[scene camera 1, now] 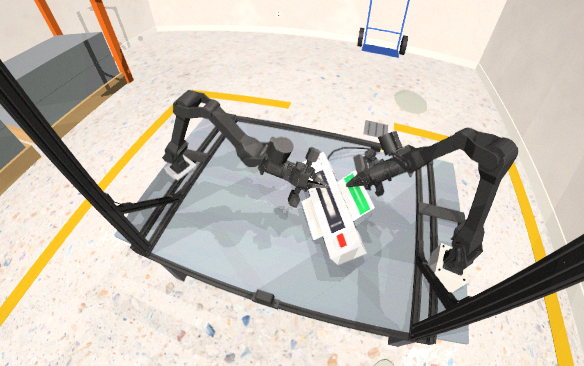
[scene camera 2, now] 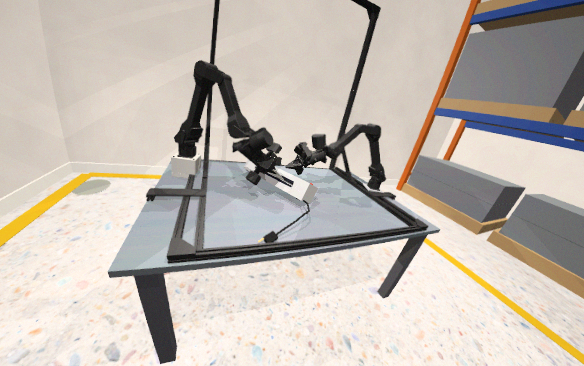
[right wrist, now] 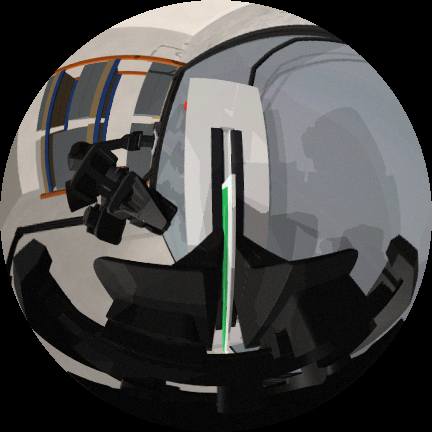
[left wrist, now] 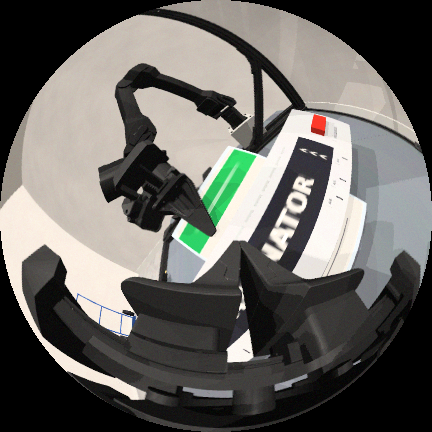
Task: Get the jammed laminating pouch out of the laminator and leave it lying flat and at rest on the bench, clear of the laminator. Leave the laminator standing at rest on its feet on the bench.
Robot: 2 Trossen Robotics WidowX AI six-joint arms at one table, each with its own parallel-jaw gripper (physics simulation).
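Frame: origin at the left arm's base, x ahead, y down, z left, level; metres.
Seen in the pictures: left gripper, fingertip midpoint: (scene camera 1: 328,186) (scene camera 2: 285,167) (right wrist: 166,226) (left wrist: 237,245); right gripper, fingertip midpoint: (scene camera 1: 346,186) (scene camera 2: 276,173) (right wrist: 222,232) (left wrist: 214,233); left arm's base, origin of the base link: (scene camera 1: 179,166) (scene camera 2: 373,187) (right wrist: 152,140); right arm's base, origin of the base link: (scene camera 1: 453,262) (scene camera 2: 186,155) (left wrist: 238,122).
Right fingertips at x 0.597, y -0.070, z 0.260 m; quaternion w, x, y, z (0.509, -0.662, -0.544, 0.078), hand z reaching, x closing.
Pixels of each thing's middle, then the offset from my right fingertips to it. "spot": a spot on its surface instead. Level surfaces: height alone.
- bench, its level: dy +0.098 m
- green laminating pouch, body centre: (right wrist: 226,313) (left wrist: 210,191) (scene camera 1: 359,191) dx +0.051, dy -0.020, dz -0.007 m
- laminator's black cord, surface spot: (scene camera 2: 290,225) spot: dx -0.077, dy +0.066, dz +0.267 m
- plug, body centre: (scene camera 2: 270,237) dx -0.021, dy +0.082, dz +0.322 m
The white laminator (scene camera 1: 346,250) (scene camera 2: 301,189) (left wrist: 350,217) (right wrist: 201,120) lies skewed near the middle of the bench (scene camera 1: 236,218), and in scene camera 2 it looks tilted. The green laminating pouch (scene camera 1: 359,197) (left wrist: 225,189) (right wrist: 224,209) sticks out of its slot. My right gripper (scene camera 1: 349,184) (scene camera 2: 279,168) (left wrist: 214,233) (right wrist: 222,232) is shut on the pouch's outer edge; the thin sheet runs edge-on between its fingers. My left gripper (scene camera 1: 323,184) (scene camera 2: 289,165) (left wrist: 237,245) (right wrist: 166,226) is shut and empty, its tips on the laminator's top by the dark label.
The laminator's black cord (scene camera 2: 290,225) trails to a plug (scene camera 2: 269,237) near the bench's front edge. Black frame rails (scene camera 2: 290,247) run round the bench edges. A blue hand truck (scene camera 1: 383,49) stands on the floor far behind.
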